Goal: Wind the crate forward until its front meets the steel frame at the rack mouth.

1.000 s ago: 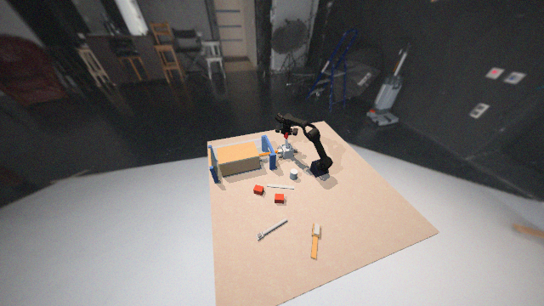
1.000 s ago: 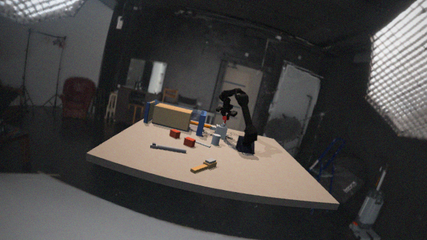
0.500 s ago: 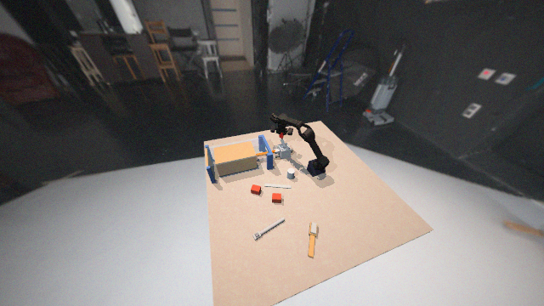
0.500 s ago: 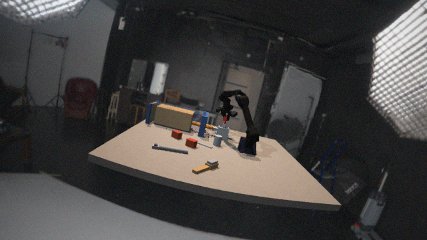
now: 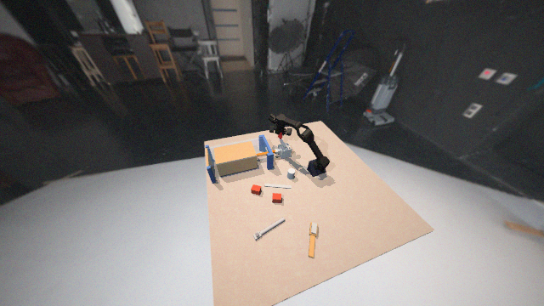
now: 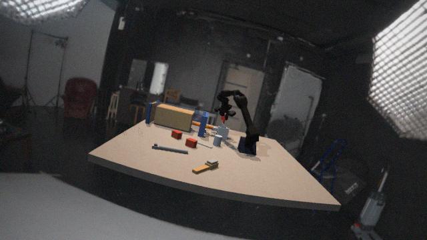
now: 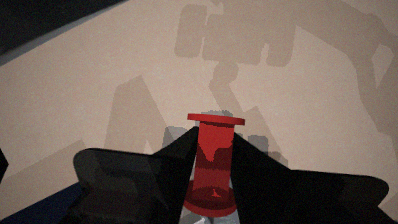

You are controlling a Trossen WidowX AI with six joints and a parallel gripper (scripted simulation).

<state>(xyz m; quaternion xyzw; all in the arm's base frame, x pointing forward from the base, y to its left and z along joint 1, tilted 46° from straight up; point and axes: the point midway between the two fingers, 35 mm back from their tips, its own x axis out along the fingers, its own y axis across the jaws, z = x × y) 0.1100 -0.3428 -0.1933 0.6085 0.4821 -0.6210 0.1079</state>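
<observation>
Right now my gripper tip is 2 cm short of the winch handle, 5 cm to the right of it and 3 cm above it. From my gripper tip the other things lie so: grey winch 1 cm ahead, 10 cm to the left, 10 cm below; then red knob 1 cm ahead, 1 cm to the left; then blue steel frame 18 cm ahead, 8 cm to the left, 3 cm below.
</observation>
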